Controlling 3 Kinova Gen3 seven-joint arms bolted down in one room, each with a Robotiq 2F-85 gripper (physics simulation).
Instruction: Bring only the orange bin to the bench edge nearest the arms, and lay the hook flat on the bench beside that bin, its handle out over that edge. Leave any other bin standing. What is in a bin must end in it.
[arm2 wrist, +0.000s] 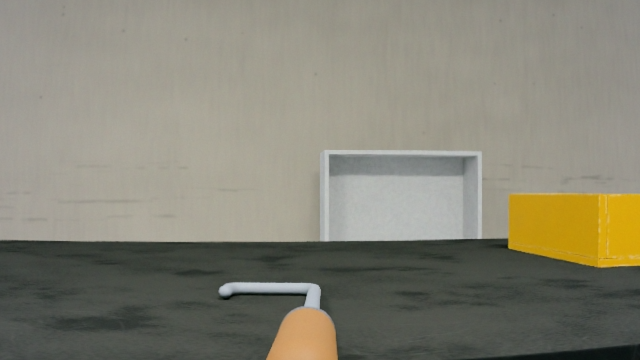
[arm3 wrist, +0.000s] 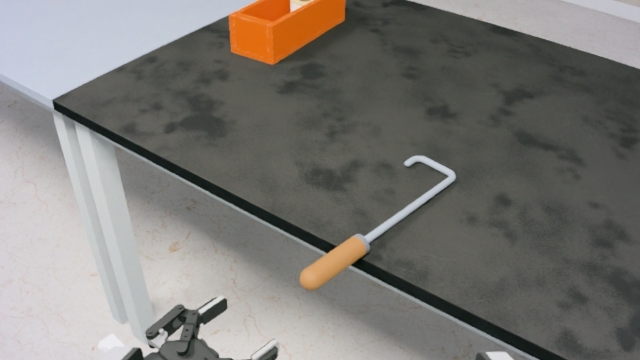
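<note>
The hook (arm2 wrist: 270, 288) (arm3 wrist: 410, 207) lies flat on the dark bench (arm2 wrist: 125, 265) (arm3 wrist: 240, 140), its orange-tan handle (arm2 wrist: 306, 336) (arm3 wrist: 332, 264) out over the near edge. The orange bin (arm3 wrist: 250, 40) stands upright farther back at the left, well apart from the hook. Part of a white roll (arm3 wrist: 300, 4) shows inside it. A yellow bin (arm2 wrist: 555, 227) stands at the right in the arm2 wrist view. Arm2's gripper (arm3 wrist: 240, 328) is open and empty, off the near edge, short of the handle. Arm3's gripper (arm3 wrist: 312, 356) is open, its fingertips barely showing. Arm1's gripper does not show.
A pale table (arm3 wrist: 125, 30) adjoins the bench's left side. White bench legs (arm3 wrist: 112, 200) stand below the near left corner. A white open box (arm2 wrist: 397, 205) shows beyond the bench's far edge.
</note>
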